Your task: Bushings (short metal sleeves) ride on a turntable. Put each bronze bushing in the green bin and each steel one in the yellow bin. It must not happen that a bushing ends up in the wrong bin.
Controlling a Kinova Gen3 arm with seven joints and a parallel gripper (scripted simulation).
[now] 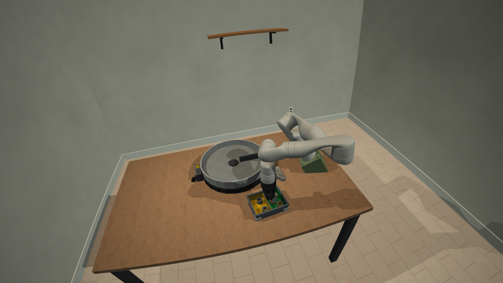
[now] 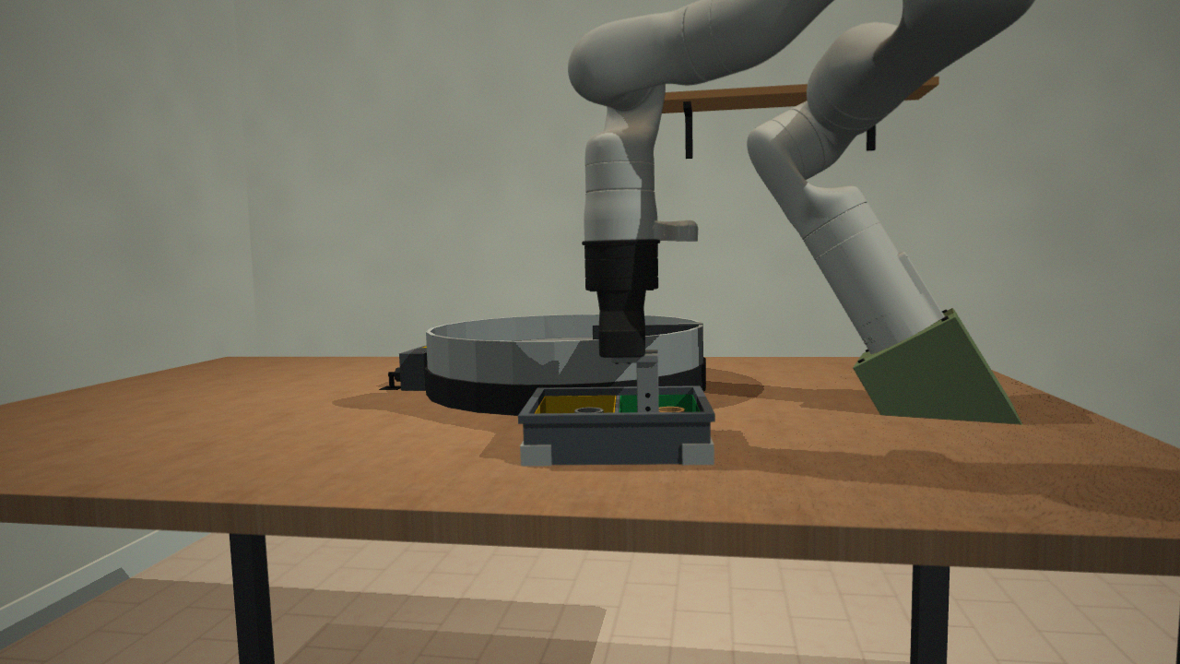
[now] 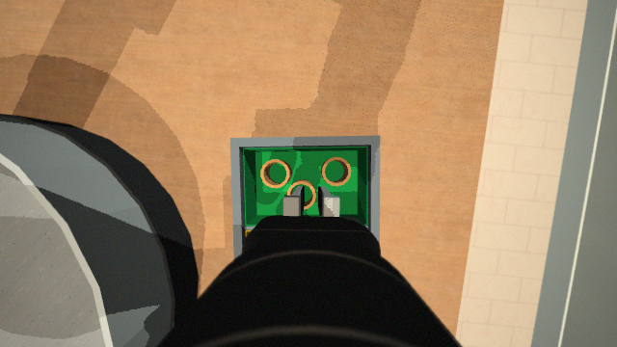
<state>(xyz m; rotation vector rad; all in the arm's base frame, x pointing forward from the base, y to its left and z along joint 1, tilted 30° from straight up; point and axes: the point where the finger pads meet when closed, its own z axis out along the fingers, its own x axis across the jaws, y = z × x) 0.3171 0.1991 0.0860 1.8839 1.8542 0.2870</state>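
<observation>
My gripper is now 3 cm short of the bin, 3 cm above it and 1 cm to the left of it. The rest, counted from my hand: grey turntable (37 cm to the right, 10 cm ahead).
</observation>
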